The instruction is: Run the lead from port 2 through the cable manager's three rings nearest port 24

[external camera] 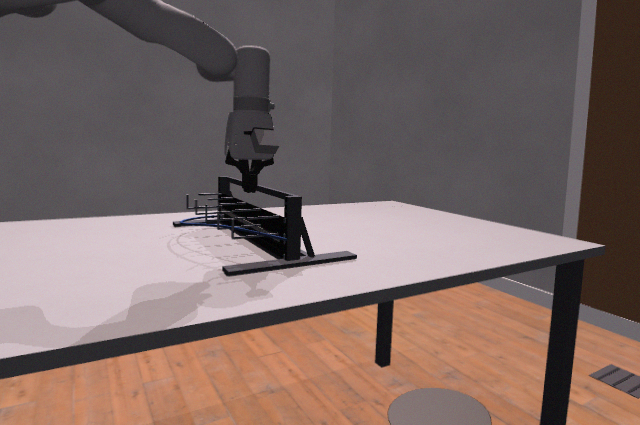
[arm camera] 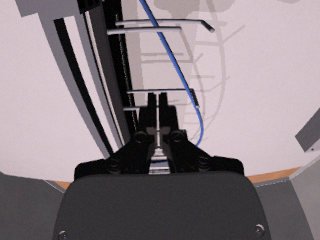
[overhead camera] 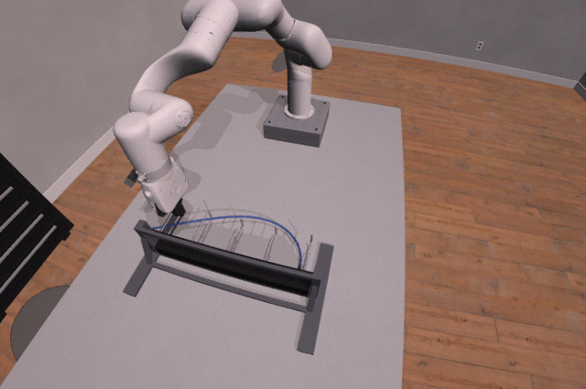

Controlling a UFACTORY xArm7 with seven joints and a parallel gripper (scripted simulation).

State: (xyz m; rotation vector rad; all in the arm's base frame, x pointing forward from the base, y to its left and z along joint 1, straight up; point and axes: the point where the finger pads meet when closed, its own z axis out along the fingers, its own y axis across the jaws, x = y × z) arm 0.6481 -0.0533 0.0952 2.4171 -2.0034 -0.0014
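Now: hand 16 cm to the right of the rack, 10 cm above it and 3 cm short of it.
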